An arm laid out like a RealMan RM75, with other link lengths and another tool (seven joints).
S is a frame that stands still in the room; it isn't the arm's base.
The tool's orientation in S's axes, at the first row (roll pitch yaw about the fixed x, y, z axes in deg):
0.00 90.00 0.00
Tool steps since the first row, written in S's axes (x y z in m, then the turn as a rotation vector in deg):
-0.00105 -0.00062 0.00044 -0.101 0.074 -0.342
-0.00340 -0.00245 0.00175 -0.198 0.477 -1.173
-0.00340 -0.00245 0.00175 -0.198 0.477 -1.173
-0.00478 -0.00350 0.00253 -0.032 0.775 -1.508
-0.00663 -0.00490 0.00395 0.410 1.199 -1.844
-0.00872 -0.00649 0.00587 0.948 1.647 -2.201
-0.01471 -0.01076 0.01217 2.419 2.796 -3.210
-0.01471 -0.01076 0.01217 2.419 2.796 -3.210
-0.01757 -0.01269 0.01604 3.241 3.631 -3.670
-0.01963 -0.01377 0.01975 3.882 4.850 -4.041
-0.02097 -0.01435 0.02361 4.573 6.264 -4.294
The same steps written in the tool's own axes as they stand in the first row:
-0.00044 -0.00062 -0.00105 0.342 0.074 -0.101
-0.00175 -0.00245 -0.00340 1.173 0.477 -0.198
-0.00175 -0.00245 -0.00340 1.173 0.477 -0.198
-0.00253 -0.00350 -0.00478 1.508 0.775 -0.032
-0.00395 -0.00490 -0.00663 1.844 1.199 0.410
-0.00587 -0.00649 -0.00872 2.201 1.647 0.948
-0.01217 -0.01076 -0.01471 3.210 2.796 2.419
-0.01217 -0.01076 -0.01471 3.210 2.796 2.419
-0.01604 -0.01269 -0.01757 3.670 3.631 3.241
-0.01975 -0.01377 -0.01963 4.041 4.850 3.882
-0.02361 -0.01435 -0.02097 4.294 6.264 4.573

